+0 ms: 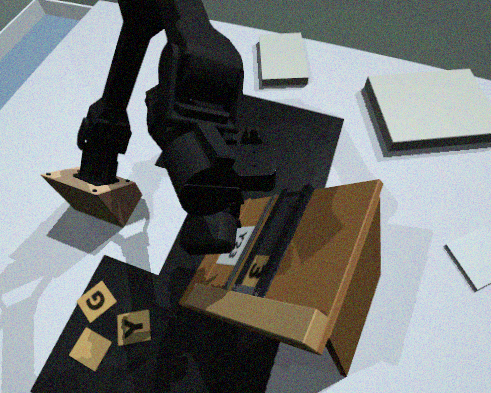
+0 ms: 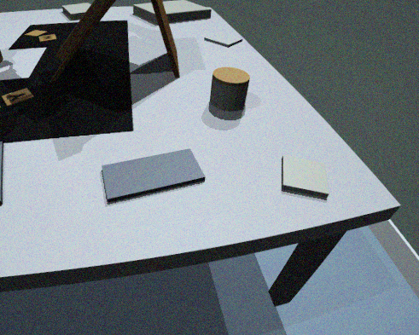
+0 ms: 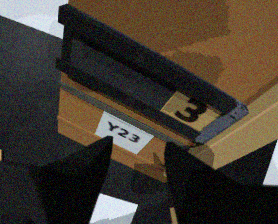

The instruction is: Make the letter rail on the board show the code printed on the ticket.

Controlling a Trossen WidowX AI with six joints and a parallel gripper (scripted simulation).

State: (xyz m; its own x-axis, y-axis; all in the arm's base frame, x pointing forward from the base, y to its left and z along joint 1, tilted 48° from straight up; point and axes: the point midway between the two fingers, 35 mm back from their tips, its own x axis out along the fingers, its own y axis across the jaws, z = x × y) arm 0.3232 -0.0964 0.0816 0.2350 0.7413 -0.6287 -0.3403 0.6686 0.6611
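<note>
The letter tile lies 210 mm to the left of my gripper tip, 210 mm below it and 190 mm behind it. Also, from my gripper tip: white ticket: 140 mm below, 10 mm behind; lidded cylinder: 340 mm ahead, 240 mm to the right, 180 mm below; blank tile: 270 mm to the right, 210 mm below, 180 mm behind.
</note>
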